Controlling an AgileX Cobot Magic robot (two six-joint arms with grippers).
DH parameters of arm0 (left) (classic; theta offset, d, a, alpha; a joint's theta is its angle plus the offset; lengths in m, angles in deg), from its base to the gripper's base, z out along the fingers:
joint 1: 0 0.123 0 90
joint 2: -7.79 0 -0.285 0
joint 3: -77.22 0 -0.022 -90
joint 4: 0 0.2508 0 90
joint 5: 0 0 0.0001 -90
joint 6: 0 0.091 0 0
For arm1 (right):
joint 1: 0 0.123 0 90
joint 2: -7.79 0 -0.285 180
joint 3: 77.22 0 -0.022 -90
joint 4: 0 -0.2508 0 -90
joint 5: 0 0 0.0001 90
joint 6: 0 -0.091 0 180
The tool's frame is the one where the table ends.
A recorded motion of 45 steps. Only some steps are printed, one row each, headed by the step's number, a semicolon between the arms.
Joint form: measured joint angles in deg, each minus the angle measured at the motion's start. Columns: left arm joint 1, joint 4, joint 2, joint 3, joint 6, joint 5; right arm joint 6, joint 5, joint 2, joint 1, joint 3, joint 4.
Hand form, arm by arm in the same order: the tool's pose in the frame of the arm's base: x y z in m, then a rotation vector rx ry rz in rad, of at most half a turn. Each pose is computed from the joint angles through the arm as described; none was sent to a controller.
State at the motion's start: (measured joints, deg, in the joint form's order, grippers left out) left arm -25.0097 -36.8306 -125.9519 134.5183 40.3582 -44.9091; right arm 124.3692 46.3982 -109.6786 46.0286 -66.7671 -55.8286
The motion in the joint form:
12: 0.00 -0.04 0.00 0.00 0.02 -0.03; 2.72 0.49 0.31 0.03 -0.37 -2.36
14: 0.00 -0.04 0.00 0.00 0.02 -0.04; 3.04 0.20 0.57 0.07 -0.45 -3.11
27: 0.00 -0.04 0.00 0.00 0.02 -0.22; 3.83 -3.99 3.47 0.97 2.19 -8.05
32: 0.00 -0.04 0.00 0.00 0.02 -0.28; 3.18 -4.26 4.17 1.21 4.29 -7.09
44: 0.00 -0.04 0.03 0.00 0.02 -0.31; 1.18 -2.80 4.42 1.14 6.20 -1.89
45: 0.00 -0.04 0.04 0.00 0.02 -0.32; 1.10 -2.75 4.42 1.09 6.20 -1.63
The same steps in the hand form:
12: 0.4462 -0.2507 0.3741 0.9055 1.7951 -0.5790; 0.3278 0.2588 0.2325 -1.2775 1.2410 -0.9929
14: 0.4461 -0.2507 0.3741 0.9057 1.7952 -0.5791; 0.3273 0.2585 0.2338 -1.2754 1.2503 -0.9874
27: 0.4459 -0.2508 0.3739 0.9081 1.7970 -0.5802; 0.3133 0.2553 0.2329 -1.3156 1.3239 -0.8938
32: 0.4459 -0.2508 0.3738 0.9089 1.7976 -0.5805; 0.3074 0.2525 0.2278 -1.3435 1.3167 -0.8888
44: 0.4457 -0.2508 0.3741 0.9092 1.7974 -0.5806; 0.3045 0.2505 0.2256 -1.3608 1.2472 -0.9196
45: 0.4457 -0.2507 0.3741 0.9093 1.7974 -0.5807; 0.3047 0.2504 0.2258 -1.3604 1.2437 -0.9212

